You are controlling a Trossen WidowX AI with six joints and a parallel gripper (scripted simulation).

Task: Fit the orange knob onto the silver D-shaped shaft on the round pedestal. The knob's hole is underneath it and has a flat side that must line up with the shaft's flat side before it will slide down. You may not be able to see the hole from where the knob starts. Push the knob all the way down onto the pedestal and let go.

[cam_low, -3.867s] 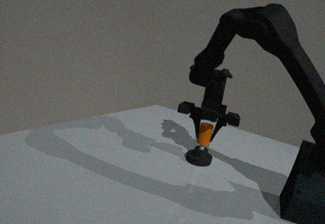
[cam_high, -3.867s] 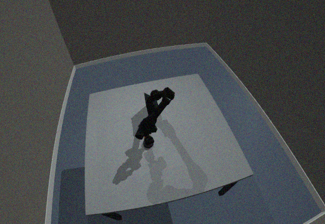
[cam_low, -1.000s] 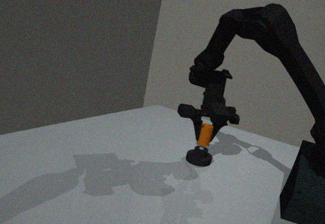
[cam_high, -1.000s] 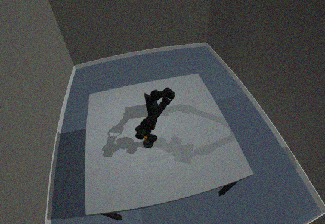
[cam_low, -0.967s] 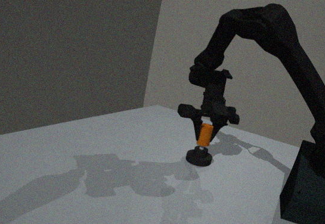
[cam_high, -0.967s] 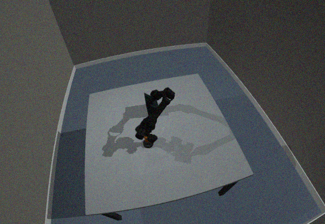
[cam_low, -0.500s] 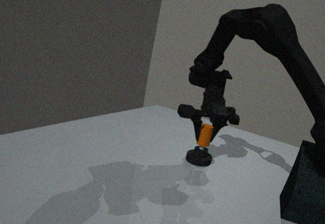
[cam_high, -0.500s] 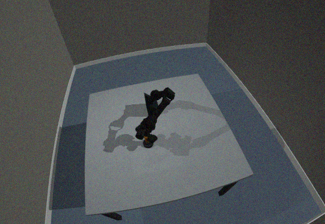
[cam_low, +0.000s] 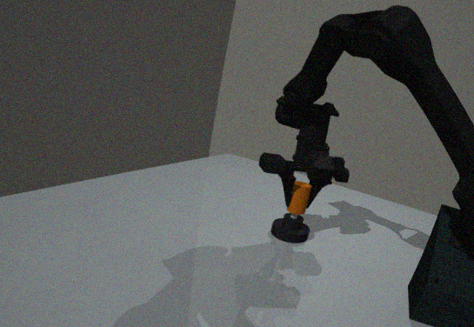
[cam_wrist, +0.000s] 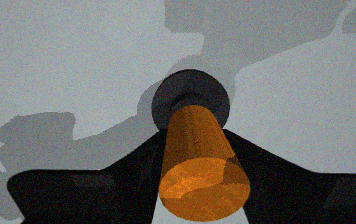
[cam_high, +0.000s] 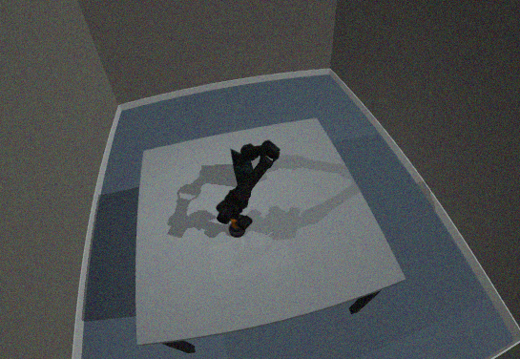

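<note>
Right now my gripper tip is 4 cm above the round dark pedestal. The rest, counted from my gripper tip: orange knob: 3 cm above.
</note>
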